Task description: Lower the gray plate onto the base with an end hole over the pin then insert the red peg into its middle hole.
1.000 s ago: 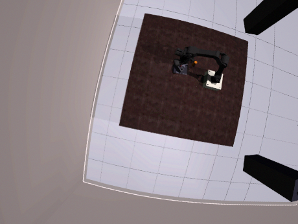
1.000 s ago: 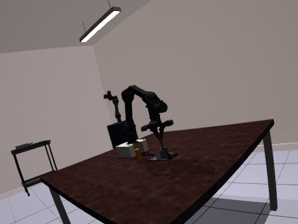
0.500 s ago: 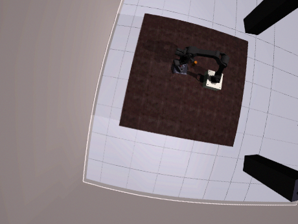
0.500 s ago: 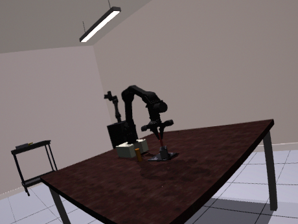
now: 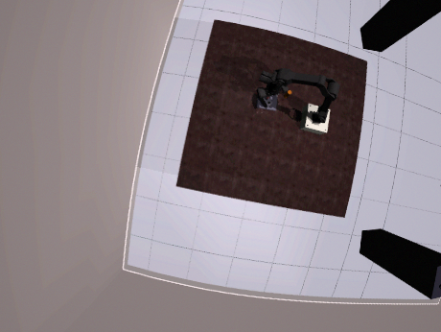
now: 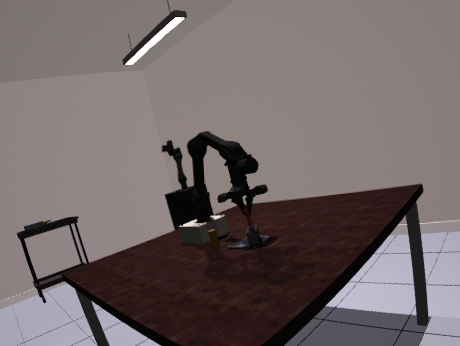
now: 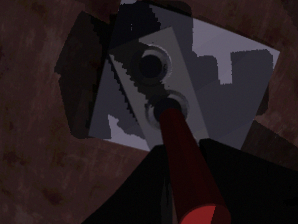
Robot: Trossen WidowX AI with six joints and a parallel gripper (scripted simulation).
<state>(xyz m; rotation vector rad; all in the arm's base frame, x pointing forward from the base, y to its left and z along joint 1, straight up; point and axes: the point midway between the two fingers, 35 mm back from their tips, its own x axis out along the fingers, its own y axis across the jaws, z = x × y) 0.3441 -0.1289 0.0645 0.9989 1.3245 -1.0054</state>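
My gripper tip is now 7 cm above the gray plate. The rest, counted from my gripper tip: red peg: right at my gripper tip; then orange cylinder: 16 cm behind, 5 cm to the right, 7 cm below; then gray base: 2 cm behind, 1 cm to the left, 10 cm below.
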